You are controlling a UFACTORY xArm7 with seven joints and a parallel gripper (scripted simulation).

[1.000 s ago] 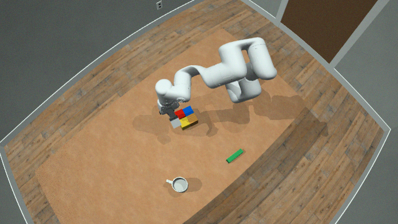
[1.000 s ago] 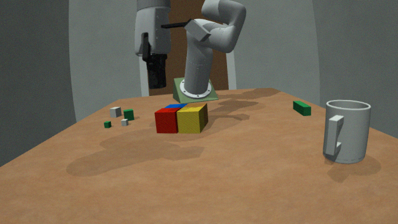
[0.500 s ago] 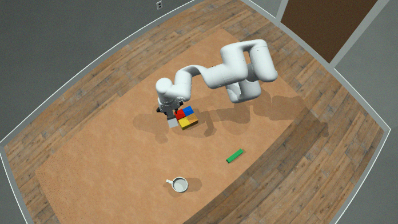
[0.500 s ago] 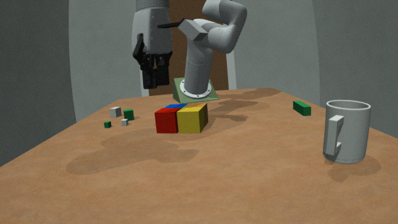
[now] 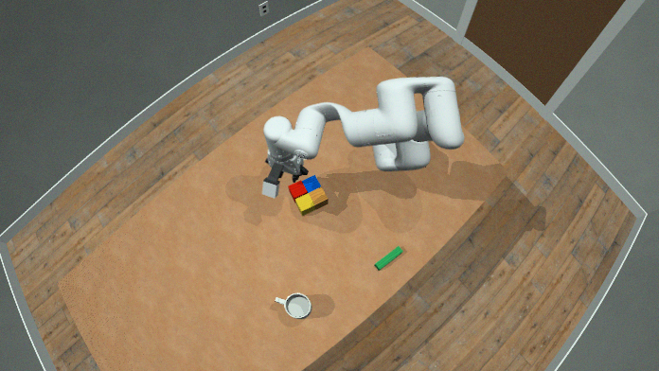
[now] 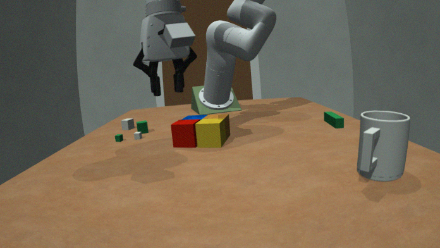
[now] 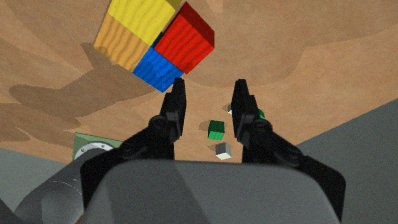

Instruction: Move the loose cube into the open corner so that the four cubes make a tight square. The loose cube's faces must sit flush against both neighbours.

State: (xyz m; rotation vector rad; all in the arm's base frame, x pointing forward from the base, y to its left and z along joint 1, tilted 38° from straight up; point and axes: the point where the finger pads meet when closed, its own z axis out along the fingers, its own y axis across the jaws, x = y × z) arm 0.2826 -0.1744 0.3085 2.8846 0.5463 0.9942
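Right now my hand is 11 cm above the red cube and 3 cm to the right of it. The rest, counted from my hand: yellow cube: 11 cm below, 8 cm to the left, 1 cm ahead; orange cube: 11 cm below, 10 cm to the left, 3 cm behind; blue cube: 11 cm below, 5 cm to the left, 5 cm behind.
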